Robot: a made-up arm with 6 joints. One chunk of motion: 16 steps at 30 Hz.
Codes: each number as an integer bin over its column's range. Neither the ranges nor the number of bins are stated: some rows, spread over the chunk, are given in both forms.
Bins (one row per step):
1: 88 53 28 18 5 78
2: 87 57 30 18 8 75
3: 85 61 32 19 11 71
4: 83 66 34 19 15 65
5: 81 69 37 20 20 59
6: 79 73 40 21 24 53
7: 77 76 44 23 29 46
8: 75 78 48 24 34 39
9: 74 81 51 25 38 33
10: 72 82 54 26 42 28
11: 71 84 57 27 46 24
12: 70 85 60 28 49 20
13: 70 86 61 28 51 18
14: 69 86 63 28 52 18
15: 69 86 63 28 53 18
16: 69 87 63 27 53 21
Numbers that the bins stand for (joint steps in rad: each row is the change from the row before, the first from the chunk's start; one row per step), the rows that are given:
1: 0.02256 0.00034 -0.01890 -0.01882 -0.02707 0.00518
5: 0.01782 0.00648 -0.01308 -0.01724 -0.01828 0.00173
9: 0.01308 0.01109 -0.00403 -0.01330 -0.00774 -0.00300
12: 0.01037 0.01263 0.00179 -0.01094 -0.00129 -0.00536
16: 0.00970 0.01339 0.00373 -0.01173 0.00105 -0.00518
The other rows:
2: 0.02188 0.00188 -0.01761 -0.01882 -0.02531 0.00464
3: 0.02053 0.00341 -0.01631 -0.01803 -0.02356 0.00391
4: 0.01917 0.00533 -0.01502 -0.01803 -0.02121 0.00282
6: 0.01646 0.00802 -0.01114 -0.01645 -0.01594 0.00064
7: 0.01511 0.00917 -0.00856 -0.01488 -0.01301 -0.00064
8: 0.01376 0.00994 -0.00597 -0.01409 -0.01008 -0.00191
10: 0.01173 0.01147 -0.00209 -0.01252 -0.00539 -0.00391
11: 0.01105 0.01224 -0.00015 -0.01173 -0.00305 -0.00464
13: 0.01037 0.01301 0.00243 -0.01094 -0.00012 -0.00573
14: 0.00970 0.01301 0.00373 -0.01094 0.00046 -0.00573
15: 0.00970 0.01301 0.00373 -0.01094 0.00105 -0.00573

